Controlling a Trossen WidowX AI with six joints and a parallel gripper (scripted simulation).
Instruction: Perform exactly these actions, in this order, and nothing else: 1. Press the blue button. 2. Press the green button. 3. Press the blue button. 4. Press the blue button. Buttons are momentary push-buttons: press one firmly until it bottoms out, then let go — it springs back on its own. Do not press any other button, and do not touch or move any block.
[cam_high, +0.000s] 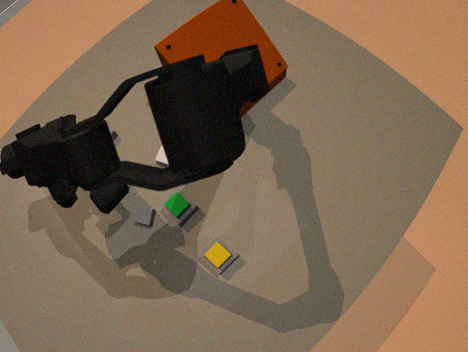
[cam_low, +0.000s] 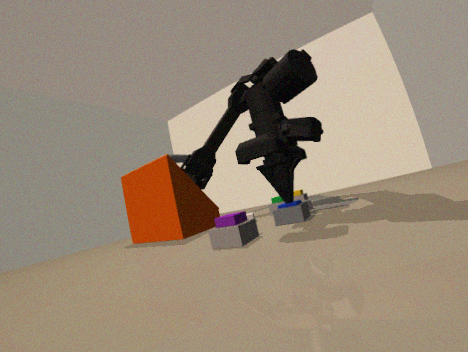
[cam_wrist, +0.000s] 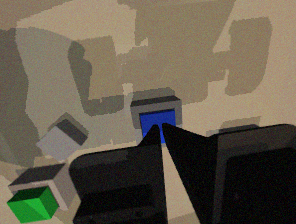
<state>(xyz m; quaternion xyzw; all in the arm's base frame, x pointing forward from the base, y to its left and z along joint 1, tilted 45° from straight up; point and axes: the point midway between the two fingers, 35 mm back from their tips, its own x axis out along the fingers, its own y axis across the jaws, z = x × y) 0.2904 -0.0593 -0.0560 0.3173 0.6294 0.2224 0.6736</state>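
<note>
My gripper tip is now 1 cm above the blue button. From my gripper tip the other things lie so: green button (5 cm behind, 15 cm to the left); purple button (6 cm behind, 10 cm to the right); small grey block (11 cm to the left, 2 cm below).
</note>
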